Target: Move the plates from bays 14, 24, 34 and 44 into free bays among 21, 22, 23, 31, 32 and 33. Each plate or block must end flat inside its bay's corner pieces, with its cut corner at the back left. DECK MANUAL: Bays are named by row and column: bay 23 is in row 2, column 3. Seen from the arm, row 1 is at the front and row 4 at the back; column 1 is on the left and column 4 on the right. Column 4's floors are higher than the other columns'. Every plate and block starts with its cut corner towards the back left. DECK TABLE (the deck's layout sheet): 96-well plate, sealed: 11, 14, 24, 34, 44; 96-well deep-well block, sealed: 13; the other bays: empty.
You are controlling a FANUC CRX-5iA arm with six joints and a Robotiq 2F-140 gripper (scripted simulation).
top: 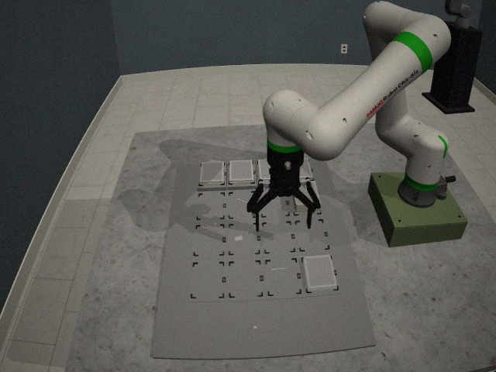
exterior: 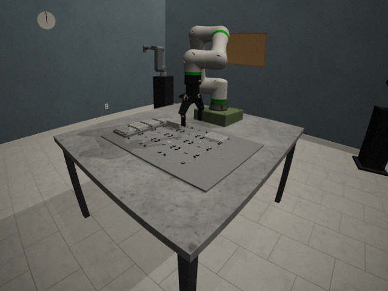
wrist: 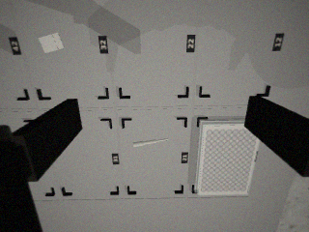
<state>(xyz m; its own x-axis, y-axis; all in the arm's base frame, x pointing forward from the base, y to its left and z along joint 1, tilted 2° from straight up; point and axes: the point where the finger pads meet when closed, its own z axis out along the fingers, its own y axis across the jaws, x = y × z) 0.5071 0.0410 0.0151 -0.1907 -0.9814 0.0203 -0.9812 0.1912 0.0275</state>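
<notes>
My hand is 10 cm above the white pointed piece, 7 cm to the right of it and 3 cm short of it. The rest, counted from my hand: sealed deep-well block: 20 cm to the right, 14 cm behind, 8 cm below.
</notes>
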